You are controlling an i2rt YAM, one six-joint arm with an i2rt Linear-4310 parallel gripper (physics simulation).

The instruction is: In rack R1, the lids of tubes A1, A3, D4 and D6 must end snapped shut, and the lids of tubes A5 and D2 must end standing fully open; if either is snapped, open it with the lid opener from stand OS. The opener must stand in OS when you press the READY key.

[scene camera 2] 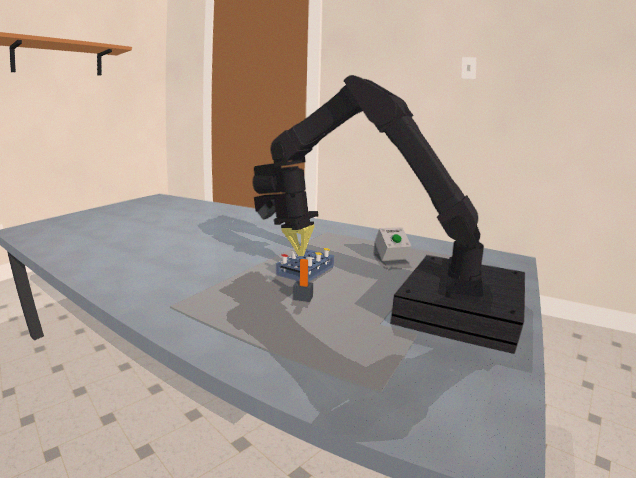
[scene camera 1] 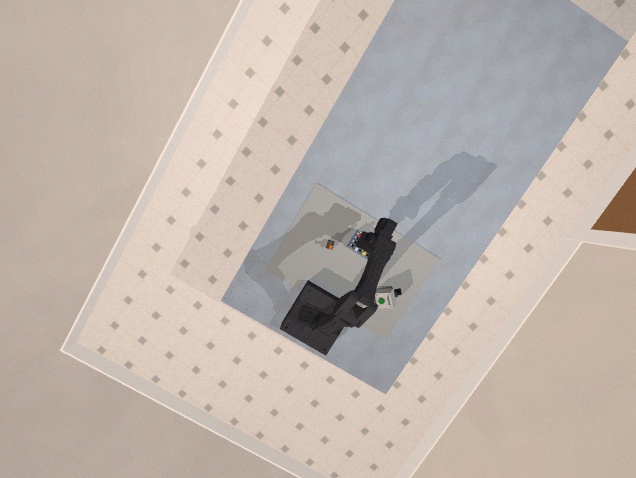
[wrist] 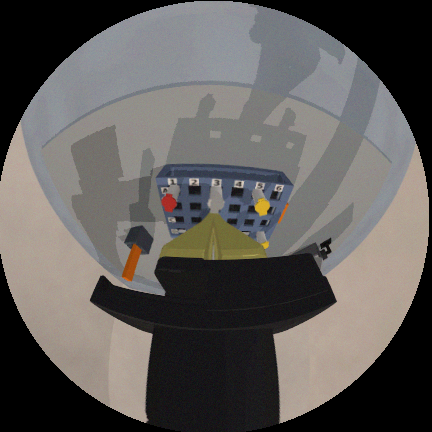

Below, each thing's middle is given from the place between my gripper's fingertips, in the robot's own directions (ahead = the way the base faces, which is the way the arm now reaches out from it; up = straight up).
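There's a grey box with green button [scene camera 2: 391,247], and it's 18 cm behind my hand and 19 cm to the right of it.
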